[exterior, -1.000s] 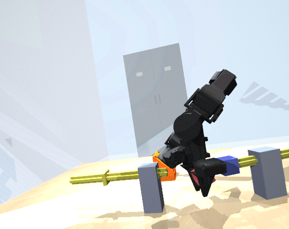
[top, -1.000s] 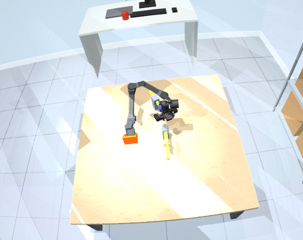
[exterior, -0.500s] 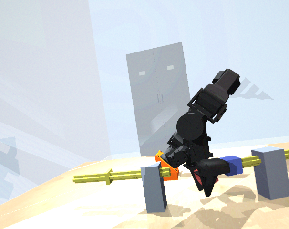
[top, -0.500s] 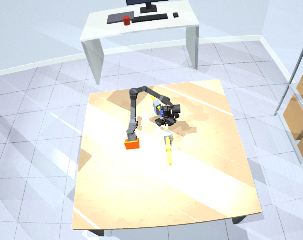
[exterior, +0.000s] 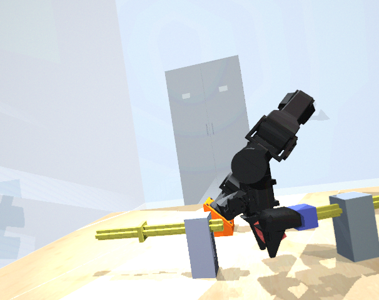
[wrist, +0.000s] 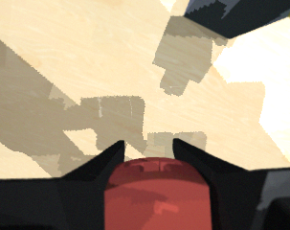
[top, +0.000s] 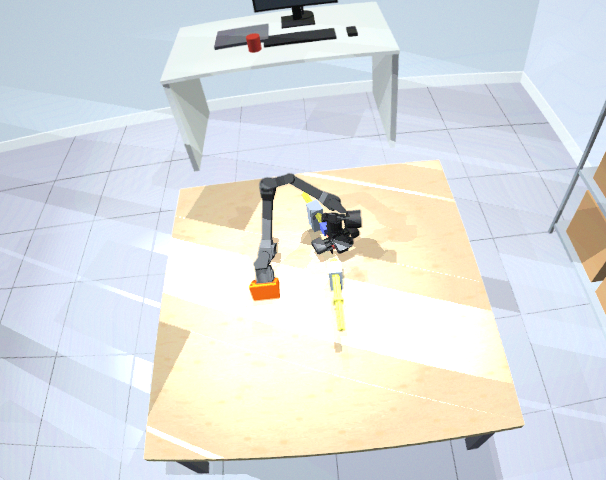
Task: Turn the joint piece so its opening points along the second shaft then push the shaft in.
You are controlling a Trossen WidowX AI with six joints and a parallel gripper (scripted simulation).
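Now: gripper tip 5 cm below the red joint piece, 1 cm to the right of it and 1 cm past it.
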